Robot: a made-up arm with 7 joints. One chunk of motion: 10 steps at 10 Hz.
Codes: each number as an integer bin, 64 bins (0 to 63) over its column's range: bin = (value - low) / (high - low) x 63, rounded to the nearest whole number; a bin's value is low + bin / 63 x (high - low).
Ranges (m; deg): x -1.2..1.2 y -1.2..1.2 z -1.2..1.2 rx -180..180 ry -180..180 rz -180..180
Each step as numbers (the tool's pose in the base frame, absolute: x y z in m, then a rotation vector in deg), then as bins.
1 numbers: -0.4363 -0.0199 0.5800 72.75 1.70 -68.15
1 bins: 20 31 47 44 32 20
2 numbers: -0.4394 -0.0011 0.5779 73.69 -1.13 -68.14
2 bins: 20 31 47 44 31 20
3 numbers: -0.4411 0.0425 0.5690 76.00 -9.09 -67.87
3 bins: 20 33 46 45 30 20
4 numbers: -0.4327 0.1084 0.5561 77.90 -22.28 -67.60
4 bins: 20 34 46 45 28 20
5 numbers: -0.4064 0.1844 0.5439 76.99 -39.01 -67.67
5 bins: 21 36 46 45 25 20
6 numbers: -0.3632 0.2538 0.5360 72.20 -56.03 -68.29
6 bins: 22 38 46 44 22 20
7 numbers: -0.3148 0.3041 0.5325 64.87 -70.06 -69.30
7 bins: 23 39 45 43 19 19
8 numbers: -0.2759 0.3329 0.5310 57.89 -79.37 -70.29
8 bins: 24 40 45 42 18 19
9 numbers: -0.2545 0.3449 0.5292 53.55 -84.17 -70.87
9 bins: 25 41 45 41 17 19
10 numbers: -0.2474 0.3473 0.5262 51.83 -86.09 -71.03
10 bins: 25 41 45 41 16 19
